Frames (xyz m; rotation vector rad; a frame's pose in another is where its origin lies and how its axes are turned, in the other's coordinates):
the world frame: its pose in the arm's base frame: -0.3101 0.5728 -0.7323 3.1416 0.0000 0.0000
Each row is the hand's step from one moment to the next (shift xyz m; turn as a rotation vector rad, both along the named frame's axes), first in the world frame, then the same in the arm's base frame.
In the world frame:
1: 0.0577 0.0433 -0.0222 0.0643 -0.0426 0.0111
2: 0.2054 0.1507 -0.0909 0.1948 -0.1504 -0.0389
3: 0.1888 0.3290 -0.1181 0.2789 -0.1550 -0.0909
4: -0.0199 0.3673 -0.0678 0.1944 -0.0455 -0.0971
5: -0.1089 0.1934 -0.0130 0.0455 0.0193 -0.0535
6: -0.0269 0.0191 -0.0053 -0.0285 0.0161 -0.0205
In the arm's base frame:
1: 0.0577 -0.0433 0.0222 0.0643 0.0426 -0.0111
2: 0.2054 -0.1507 0.0909 0.1948 0.1504 0.0389
3: 0.1888 -0.3290 0.1181 0.2789 0.1550 0.0909
4: -0.0199 -0.3673 0.0678 0.1944 0.0455 0.0971
5: -0.1089 -0.1934 0.0130 0.0455 -0.0193 0.0535
6: -0.0269 -0.0191 0.0053 -0.0285 -0.0161 0.0205

